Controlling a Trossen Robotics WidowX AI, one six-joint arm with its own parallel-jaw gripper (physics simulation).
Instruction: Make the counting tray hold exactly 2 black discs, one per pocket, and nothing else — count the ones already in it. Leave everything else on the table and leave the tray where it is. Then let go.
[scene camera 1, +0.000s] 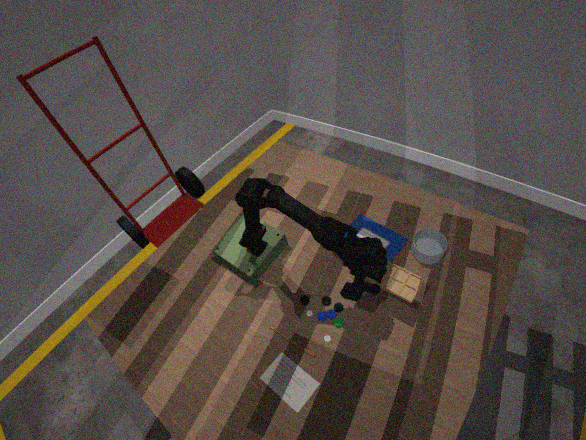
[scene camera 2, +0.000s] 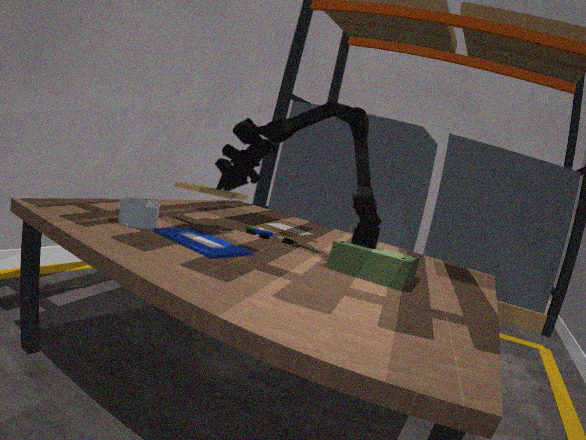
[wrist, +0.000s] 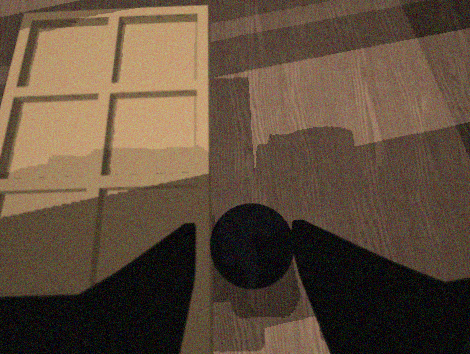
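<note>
My gripper (scene camera 1: 362, 289) (scene camera 2: 235, 185) (wrist: 244, 232) is shut on a black disc (wrist: 251, 252), held above the table just right of the counting tray's long edge in the wrist view. The tan counting tray (scene camera 1: 404, 285) (scene camera 2: 187, 187) (wrist: 203, 115) has rectangular pockets; the pockets that show look empty, while its near part is shaded and partly hidden by a finger. Three loose black discs, one at the left (scene camera 1: 305, 300), one in the middle (scene camera 1: 326, 301) and one at the right (scene camera 1: 338, 307), lie on the table, apart from the tray.
Blue discs (scene camera 1: 321, 316), a green disc (scene camera 1: 339, 322) and white discs (scene camera 1: 327, 338) lie near the black ones. A clear round bowl (scene camera 1: 430, 246) (scene camera 2: 139, 213) and a blue flat item (scene camera 1: 397, 243) (scene camera 2: 225, 250) stand near the tray. A paper sheet (scene camera 1: 295, 387) lies farther off.
</note>
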